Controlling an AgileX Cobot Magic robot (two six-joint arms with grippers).
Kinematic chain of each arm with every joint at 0, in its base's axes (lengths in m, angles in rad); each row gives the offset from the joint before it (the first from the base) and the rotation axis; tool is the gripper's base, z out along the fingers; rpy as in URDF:
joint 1: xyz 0 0 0.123 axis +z
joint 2: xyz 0 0 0 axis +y
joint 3: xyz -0.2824 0 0.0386 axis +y
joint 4: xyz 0.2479 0 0.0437 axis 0.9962 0 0.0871
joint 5: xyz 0 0 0 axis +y
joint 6: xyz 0.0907 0 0.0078 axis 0.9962 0 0.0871
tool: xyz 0 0 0 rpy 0 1.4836 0
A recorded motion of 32 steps. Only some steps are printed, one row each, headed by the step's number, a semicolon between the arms.
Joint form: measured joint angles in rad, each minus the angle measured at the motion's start. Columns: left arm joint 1, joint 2, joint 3, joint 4, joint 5, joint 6; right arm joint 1, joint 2, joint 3, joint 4, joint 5, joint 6.
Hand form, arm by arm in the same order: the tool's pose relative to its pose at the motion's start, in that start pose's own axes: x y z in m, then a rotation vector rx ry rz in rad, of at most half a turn. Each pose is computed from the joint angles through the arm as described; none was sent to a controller.
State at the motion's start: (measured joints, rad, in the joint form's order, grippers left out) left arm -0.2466 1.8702 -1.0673 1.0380 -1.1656 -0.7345; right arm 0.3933 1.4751 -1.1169 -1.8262 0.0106 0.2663
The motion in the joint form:
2: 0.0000 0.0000 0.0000 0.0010 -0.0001 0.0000; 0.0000 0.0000 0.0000 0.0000 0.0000 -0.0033
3: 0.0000 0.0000 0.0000 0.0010 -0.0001 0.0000; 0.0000 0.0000 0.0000 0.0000 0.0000 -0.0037
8: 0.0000 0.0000 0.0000 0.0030 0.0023 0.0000; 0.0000 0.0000 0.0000 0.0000 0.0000 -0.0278
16: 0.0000 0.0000 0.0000 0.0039 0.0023 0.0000; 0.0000 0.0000 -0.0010 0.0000 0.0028 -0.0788
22: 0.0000 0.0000 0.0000 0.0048 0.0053 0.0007; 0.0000 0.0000 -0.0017 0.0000 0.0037 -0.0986
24: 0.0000 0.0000 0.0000 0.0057 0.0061 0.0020; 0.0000 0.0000 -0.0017 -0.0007 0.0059 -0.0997
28: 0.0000 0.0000 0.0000 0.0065 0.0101 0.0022; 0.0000 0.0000 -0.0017 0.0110 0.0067 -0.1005
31: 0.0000 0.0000 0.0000 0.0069 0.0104 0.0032; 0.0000 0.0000 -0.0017 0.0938 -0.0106 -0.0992
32: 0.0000 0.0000 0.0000 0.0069 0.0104 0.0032; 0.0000 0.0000 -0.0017 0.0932 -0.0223 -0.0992
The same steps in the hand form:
2: 0.0000 -0.0001 0.0000 0.0007 0.0005 0.0004; 0.0000 0.0000 0.0000 0.0000 0.0000 -0.0033
3: 0.0000 -0.0001 0.0000 0.0007 0.0005 0.0004; 0.0000 0.0000 0.0000 0.0000 0.0000 -0.0037
8: 0.0003 0.0000 0.0000 0.0005 0.0036 0.0012; 0.0000 0.0000 0.0000 0.0000 0.0000 -0.0278
16: 0.0004 -0.0001 0.0000 0.0011 0.0041 0.0015; 0.0002 -0.0004 0.0000 0.0016 0.0028 -0.0788
22: 0.0006 0.0000 0.0000 -0.0003 0.0069 0.0026; 0.0003 -0.0007 0.0000 0.0025 0.0037 -0.0986
24: 0.0007 0.0000 0.0000 -0.0002 0.0080 0.0043; 0.0005 -0.0007 0.0000 0.0030 0.0058 -0.1004
28: 0.0010 0.0002 0.0000 -0.0023 0.0115 0.0048; 0.0006 -0.0007 0.0000 0.0030 0.0066 -0.0895
31: 0.0011 0.0002 0.0000 -0.0023 0.0120 0.0060; -0.0009 -0.0003 0.0000 -0.0011 -0.0102 -0.0054
32: 0.0011 0.0002 0.0000 -0.0023 0.0120 0.0060; -0.0020 -0.0001 -0.0001 -0.0030 -0.0218 -0.0060

